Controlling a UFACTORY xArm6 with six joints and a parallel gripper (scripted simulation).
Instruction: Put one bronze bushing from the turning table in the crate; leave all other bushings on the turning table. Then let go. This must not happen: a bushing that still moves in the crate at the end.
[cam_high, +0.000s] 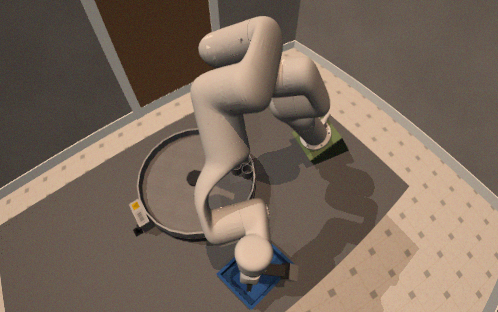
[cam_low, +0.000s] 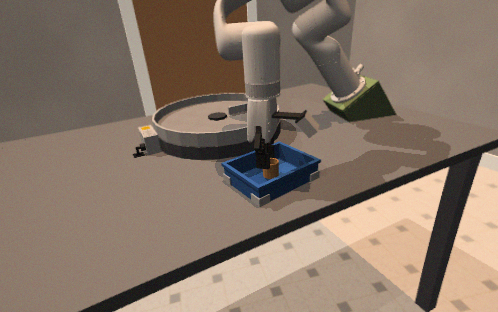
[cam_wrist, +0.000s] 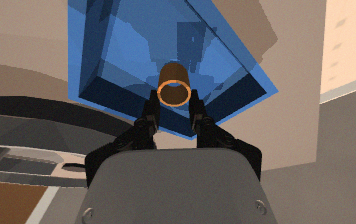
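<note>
The blue crate is 1 cm behind my hand, 1 cm to the left of it and 4 cm below it. Round my hand: round grey turning table (12 cm behind, 35 cm to the right, 1 cm below).
</note>
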